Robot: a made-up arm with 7 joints.
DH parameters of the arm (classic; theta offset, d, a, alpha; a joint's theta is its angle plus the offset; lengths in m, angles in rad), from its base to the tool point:
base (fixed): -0.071 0 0 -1.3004
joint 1: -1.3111 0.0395 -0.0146 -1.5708
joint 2: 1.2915 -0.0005 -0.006 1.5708
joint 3: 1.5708 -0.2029 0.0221 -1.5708
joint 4: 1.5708 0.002 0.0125 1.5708
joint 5: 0 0.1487 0.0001 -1.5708
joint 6: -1.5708 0 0.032 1.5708
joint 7: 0 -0.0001 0 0
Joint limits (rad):
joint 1: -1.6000..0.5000
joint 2: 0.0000..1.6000
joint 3: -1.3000..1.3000
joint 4: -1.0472..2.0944
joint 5: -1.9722..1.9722
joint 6: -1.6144..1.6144
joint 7: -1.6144..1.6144
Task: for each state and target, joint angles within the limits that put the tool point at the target. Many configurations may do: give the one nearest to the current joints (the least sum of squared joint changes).
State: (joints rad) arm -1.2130 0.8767 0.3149 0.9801 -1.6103 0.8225 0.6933
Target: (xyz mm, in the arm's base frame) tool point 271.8 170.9 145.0
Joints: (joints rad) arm -1.4551 0.9096 0.2803 0.3184 -1.7157 0.9244 0.6933
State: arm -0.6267 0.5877 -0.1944 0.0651 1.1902 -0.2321 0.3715
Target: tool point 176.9 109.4 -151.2
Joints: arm -0.1404 0.7218 -0.1411 -0.3808 1.1665 -0.2897 0.3715
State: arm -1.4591 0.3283 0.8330 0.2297 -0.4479 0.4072 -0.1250
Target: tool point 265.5 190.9 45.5
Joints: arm -1.2790 0.3146 0.9382 -0.0794 -0.4523 0.3710 -0.1250
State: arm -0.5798 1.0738 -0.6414 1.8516 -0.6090 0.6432 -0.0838
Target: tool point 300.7 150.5 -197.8
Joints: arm -1.2656 0.4229 -0.5837 1.7901 -0.6406 0.7974 -0.0838
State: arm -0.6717 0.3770 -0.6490 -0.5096 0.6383 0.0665 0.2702
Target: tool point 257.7 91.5 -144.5
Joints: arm -0.5696 0.7257 -0.4148 -0.0394 0.6351 0.1531 0.2702
